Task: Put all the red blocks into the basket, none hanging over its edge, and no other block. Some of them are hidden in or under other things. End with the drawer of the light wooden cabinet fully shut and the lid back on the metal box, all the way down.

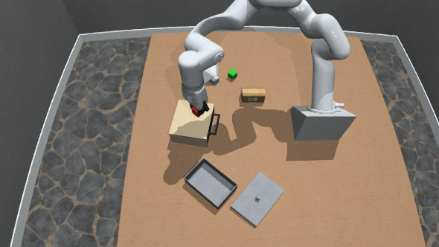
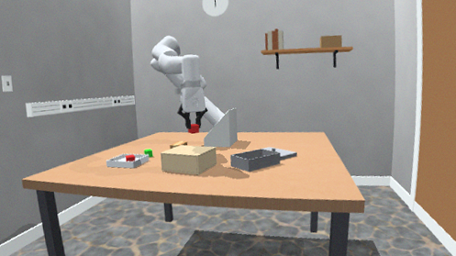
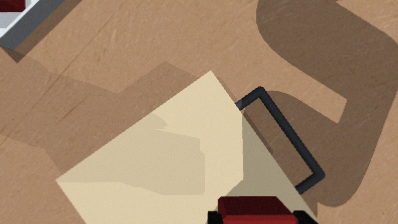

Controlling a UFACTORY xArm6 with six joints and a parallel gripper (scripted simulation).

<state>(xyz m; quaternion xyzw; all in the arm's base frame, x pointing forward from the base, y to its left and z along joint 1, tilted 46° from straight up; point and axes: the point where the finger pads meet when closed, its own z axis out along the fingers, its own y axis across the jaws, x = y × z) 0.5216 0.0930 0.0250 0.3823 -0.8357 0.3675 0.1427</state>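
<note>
The white basket is 10 mm ahead of my hand, 340 mm to the right of it and 180 mm below it. Round my hand: metal box 60 mm behind, 250 mm to the left, 160 mm below; then flat lid 260 mm behind, 310 mm to the left, 170 mm below; then taped cardboard box 240 mm behind, 190 mm to the right, 150 mm below.
</note>
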